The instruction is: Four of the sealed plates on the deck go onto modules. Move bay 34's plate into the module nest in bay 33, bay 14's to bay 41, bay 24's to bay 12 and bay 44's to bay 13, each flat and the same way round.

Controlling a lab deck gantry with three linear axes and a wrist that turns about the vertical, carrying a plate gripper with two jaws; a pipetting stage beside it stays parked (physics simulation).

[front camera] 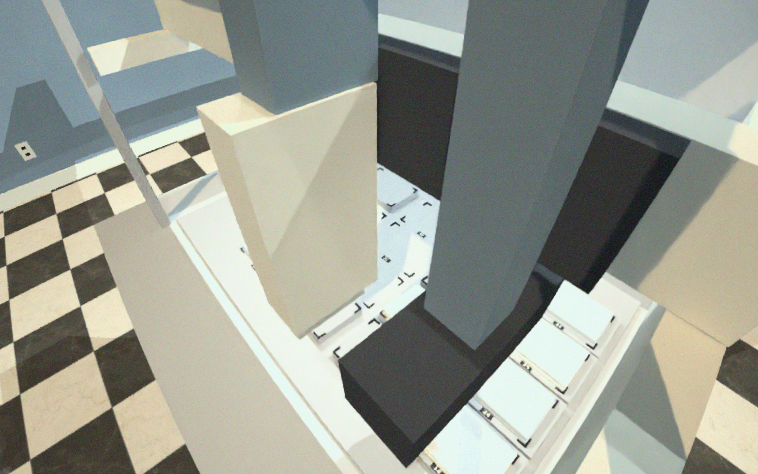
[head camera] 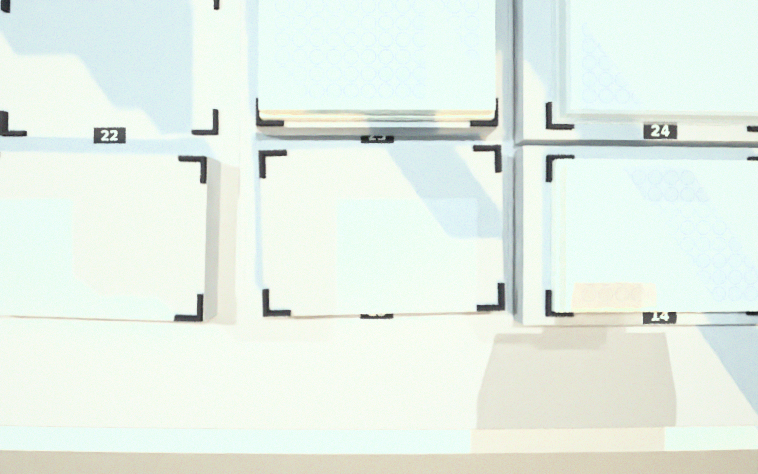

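Seen in the pictures: robot's base, origin of its link: (front camera: 242, 249).
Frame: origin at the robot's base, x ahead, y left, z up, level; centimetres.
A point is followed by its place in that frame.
The gripper shows in the front view as a dark block on a grey column, above the deck's front right part, left of the right-hand plates; its jaws are hidden. Sealed plates lie at bay 44 (front camera: 581, 313) @(y 35.9, x 57.4, z 2.9 cm), bay 34 (front camera: 553, 354) @(y 25.0, x 57.8, z 2.9 cm), bay 24 (front camera: 517, 396) @(y 15.0, x 57.4, z 2.9 cm) (head camera: 665, 55) @(y 14.1, x 54.9, z 2.9 cm) and bay 14 (front camera: 475, 438) @(y 5.9, x 56.6, z 2.9 cm) (head camera: 648, 234) @(y 4.4, x 53.9, z 2.9 cm). The module in bay 13 (head camera: 301, 240) @(y 4.0, x 35.0, z 1.9 cm) is bare in the head view. The module in bay 12 (head camera: 139, 234) @(y 4.3, x 25.8, z 1.9 cm) (front camera: 338, 323) @(y 3.8, x 29.3, z 1.9 cm) shows partly, bare where visible. The module in bay 41 (front camera: 394, 188) @(y 37.3, x 8.4, z 1.9 cm) shows partly, bare there. Bay 33 is hidden behind the gripper.
Another sealed plate (head camera: 374, 55) @(y 13.7, x 39.1, z 3.3 cm) lies in bay 23, behind bay 13. Bay 22 (head camera: 100, 83) @(y 13.6, x 22.2, z 0.0 cm) holds no plate where it shows. A large cream block (front camera: 313, 212) @(y -4.1, x 42.0, z 39.4 cm) hangs left of the gripper and hides part of the deck. A thin grey post (front camera: 111, 117) @(y -9.9, x -20.7, z 27.1 cm) stands at the deck's left.
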